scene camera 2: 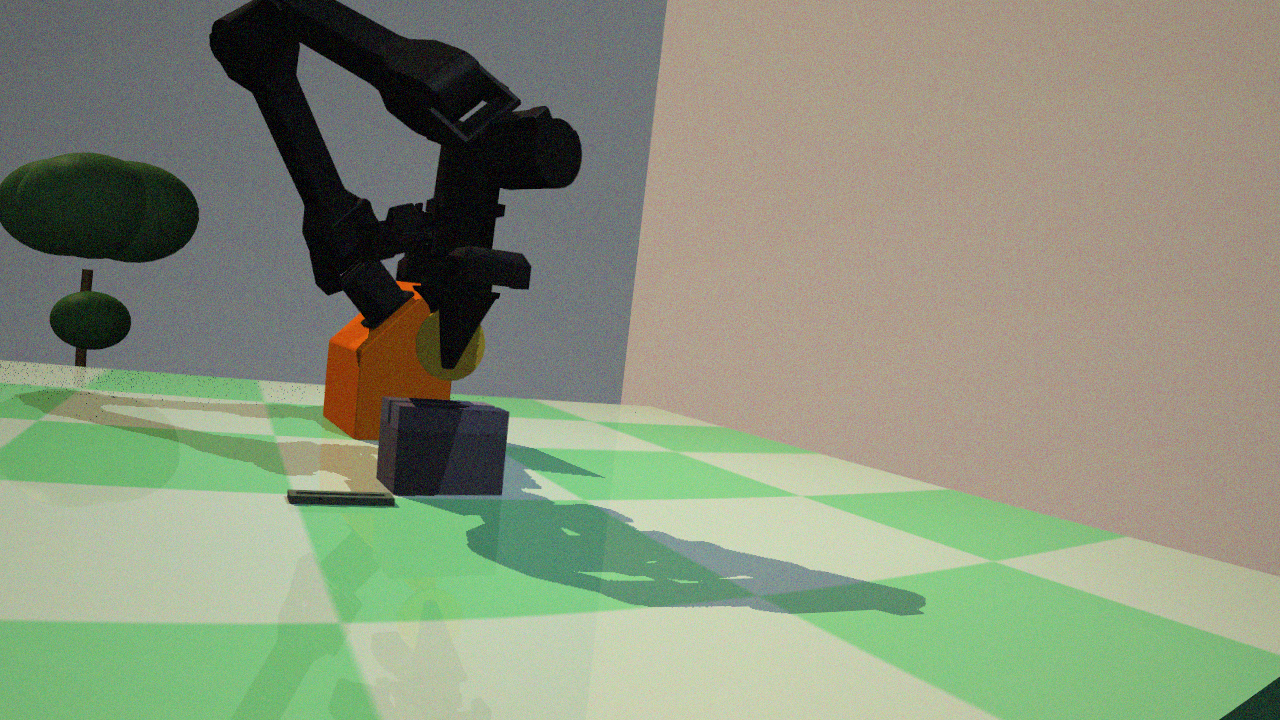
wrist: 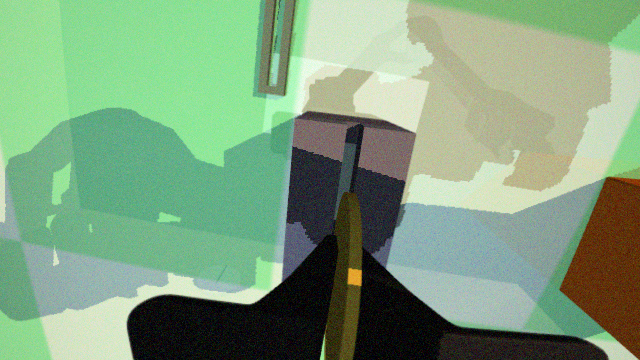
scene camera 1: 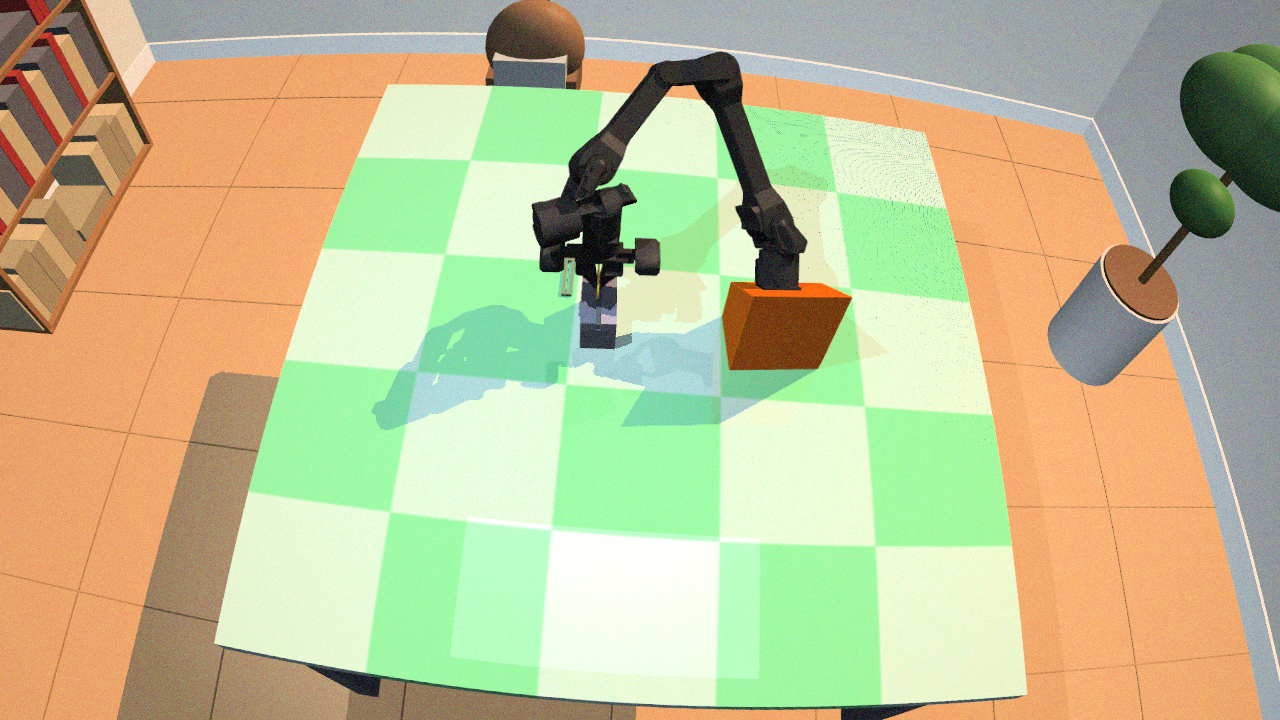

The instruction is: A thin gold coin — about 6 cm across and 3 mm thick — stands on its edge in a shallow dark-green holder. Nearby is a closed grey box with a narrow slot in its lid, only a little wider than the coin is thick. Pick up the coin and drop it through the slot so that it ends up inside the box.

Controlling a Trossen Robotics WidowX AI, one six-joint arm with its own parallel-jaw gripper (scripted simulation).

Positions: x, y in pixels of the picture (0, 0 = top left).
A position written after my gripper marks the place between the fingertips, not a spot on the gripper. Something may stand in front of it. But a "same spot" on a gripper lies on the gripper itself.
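My gripper appears in scene camera 1 (597, 286), scene camera 2 and the wrist view. On my gripper, (scene camera 2: 426, 286) and (wrist: 295, 312) are the same spot.
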